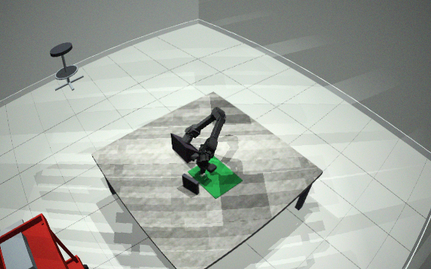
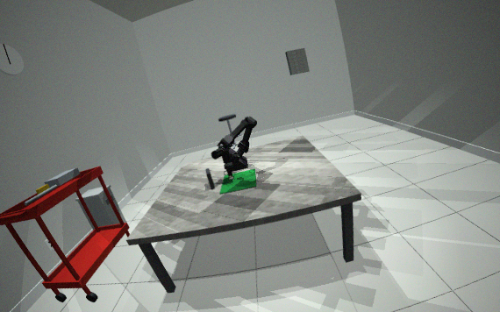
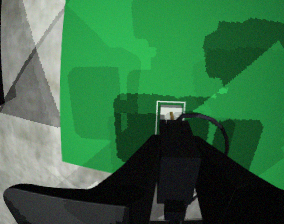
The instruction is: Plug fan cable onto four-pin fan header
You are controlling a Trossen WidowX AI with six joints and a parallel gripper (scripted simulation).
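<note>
My gripper tip is now 10 mm to the left of the dark plug and 10 mm below it. Also, from my gripper tip: green board 60 mm to the left, 60 mm below, 60 mm ahead; then black fan 130 mm to the right, 60 mm ahead, 20 mm above; then white four-pin header 40 mm below, 10 mm to the right.
</note>
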